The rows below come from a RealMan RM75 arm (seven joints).
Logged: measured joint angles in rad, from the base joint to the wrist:
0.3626, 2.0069, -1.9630, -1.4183, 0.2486, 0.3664, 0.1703
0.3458, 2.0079, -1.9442, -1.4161, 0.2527, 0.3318, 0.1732
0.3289, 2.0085, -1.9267, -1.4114, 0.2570, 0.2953, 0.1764
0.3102, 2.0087, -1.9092, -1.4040, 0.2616, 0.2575, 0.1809
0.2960, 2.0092, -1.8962, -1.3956, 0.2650, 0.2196, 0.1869
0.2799, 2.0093, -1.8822, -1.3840, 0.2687, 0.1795, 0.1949
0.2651, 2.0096, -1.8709, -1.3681, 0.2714, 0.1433, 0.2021
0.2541, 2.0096, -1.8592, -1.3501, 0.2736, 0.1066, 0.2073
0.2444, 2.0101, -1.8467, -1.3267, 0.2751, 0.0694, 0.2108
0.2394, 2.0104, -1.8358, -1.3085, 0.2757, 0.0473, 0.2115
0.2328, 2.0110, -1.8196, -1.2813, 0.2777, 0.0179, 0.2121
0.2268, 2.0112, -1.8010, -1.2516, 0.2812, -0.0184, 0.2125
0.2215, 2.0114, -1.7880, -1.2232, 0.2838, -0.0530, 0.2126
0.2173, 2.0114, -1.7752, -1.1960, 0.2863, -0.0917, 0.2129
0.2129, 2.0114, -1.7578, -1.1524, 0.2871, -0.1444, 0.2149
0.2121, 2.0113, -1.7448, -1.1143, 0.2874, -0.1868, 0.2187
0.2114, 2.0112, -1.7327, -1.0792, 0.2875, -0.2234, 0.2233
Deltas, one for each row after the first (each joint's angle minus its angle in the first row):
-0.0168, 0.0010, 0.0188, 0.0022, 0.0041, -0.0346, 0.0029
-0.0337, 0.0016, 0.0363, 0.0069, 0.0084, -0.0711, 0.0061
-0.0524, 0.0018, 0.0538, 0.0143, 0.0130, -0.1089, 0.0106
-0.0666, 0.0023, 0.0668, 0.0227, 0.0164, -0.1468, 0.0166
-0.0827, 0.0024, 0.0808, 0.0343, 0.0201, -0.1869, 0.0246
-0.0975, 0.0027, 0.0921, 0.0502, 0.0228, -0.2231, 0.0318
-0.1085, 0.0027, 0.1038, 0.0682, 0.0250, -0.2598, 0.0370
-0.1182, 0.0032, 0.1163, 0.0916, 0.0265, -0.2970, 0.0405
-0.1232, 0.0035, 0.1272, 0.1098, 0.0271, -0.3191, 0.0412
-0.1298, 0.0041, 0.1434, 0.1370, 0.0291, -0.3485, 0.0418
-0.1358, 0.0043, 0.1620, 0.1667, 0.0326, -0.3848, 0.0422
-0.1411, 0.0045, 0.1750, 0.1951, 0.0352, -0.4194, 0.0423
-0.1453, 0.0045, 0.1878, 0.2223, 0.0377, -0.4581, 0.0426
-0.1497, 0.0045, 0.2052, 0.2659, 0.0385, -0.5108, 0.0446
-0.1505, 0.0044, 0.2182, 0.3040, 0.0388, -0.5532, 0.0484
-0.1512, 0.0043, 0.2303, 0.3391, 0.0389, -0.5898, 0.0530

